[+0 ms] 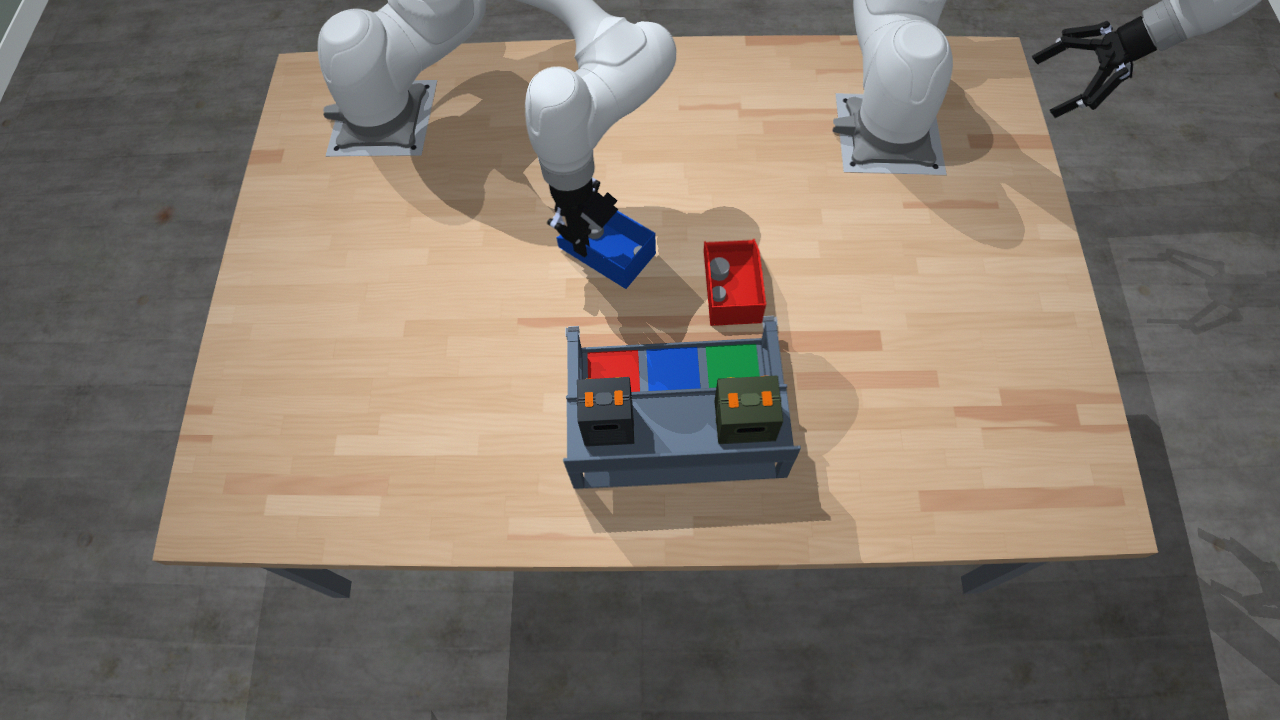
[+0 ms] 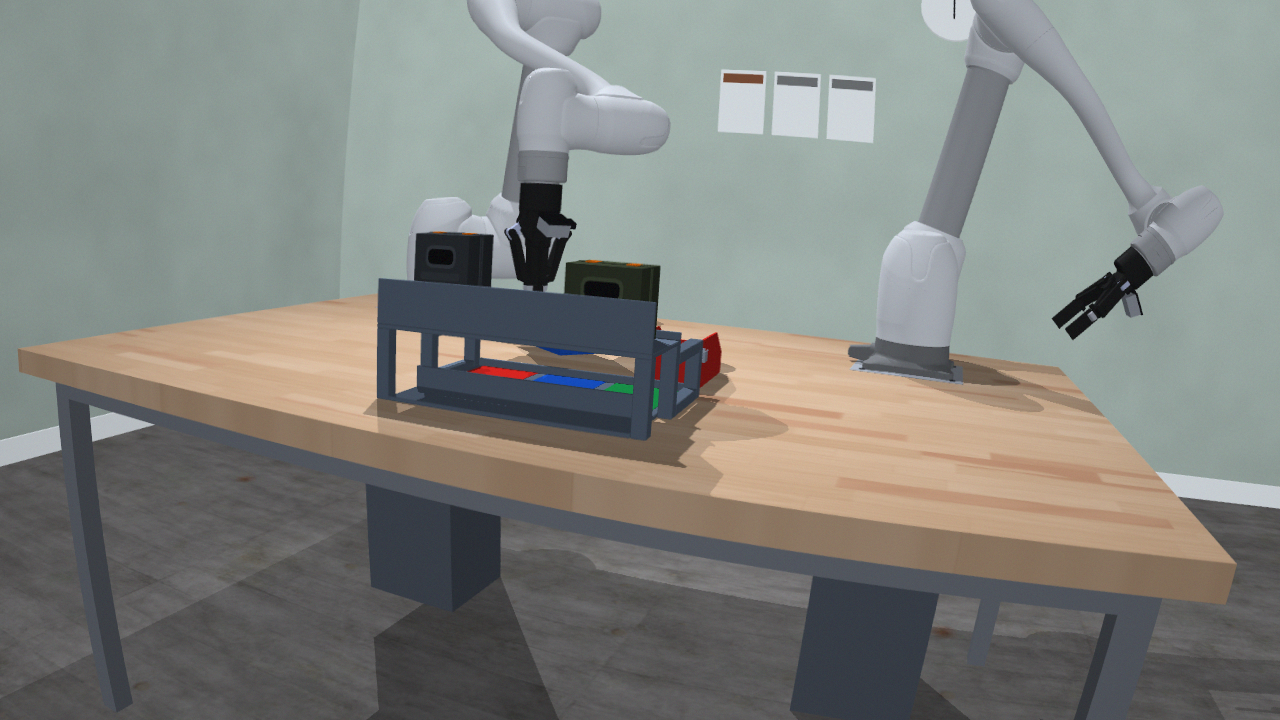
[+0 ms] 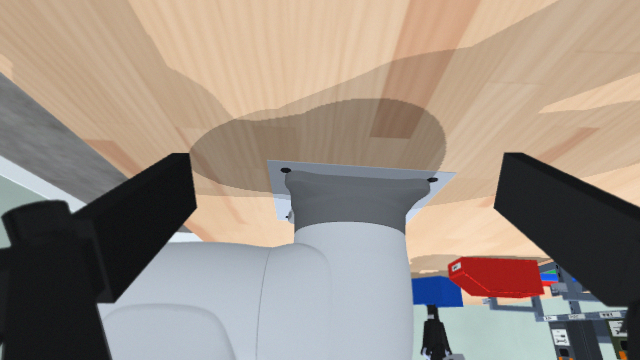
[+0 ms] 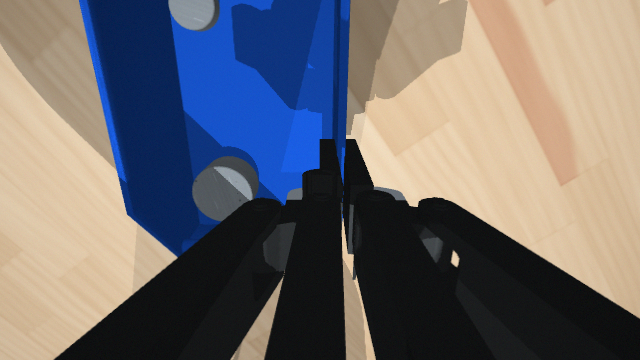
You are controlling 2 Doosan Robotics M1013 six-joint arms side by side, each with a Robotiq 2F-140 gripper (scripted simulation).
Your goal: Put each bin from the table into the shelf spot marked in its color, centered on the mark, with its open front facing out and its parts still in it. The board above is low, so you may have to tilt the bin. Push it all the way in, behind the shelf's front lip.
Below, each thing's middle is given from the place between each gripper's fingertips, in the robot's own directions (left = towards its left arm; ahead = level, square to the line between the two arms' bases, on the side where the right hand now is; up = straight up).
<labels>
Right now the blue bin point(image 1: 622, 234) is 30 mm behind my right hand point(image 1: 582, 251), 40 mm to the left of it and 40 mm below it. The rest, counted from my right hand: red bin point(image 1: 744, 285): 30 mm ahead, 300 mm to the left, 50 mm below.
My left gripper point(image 1: 1043, 86) is now 470 mm short of the red bin, 660 mm to the left of it and 80 mm above it. The rest, counted from my left hand: blue bin 400 mm ahead, 910 mm to the right, 70 mm below.
</labels>
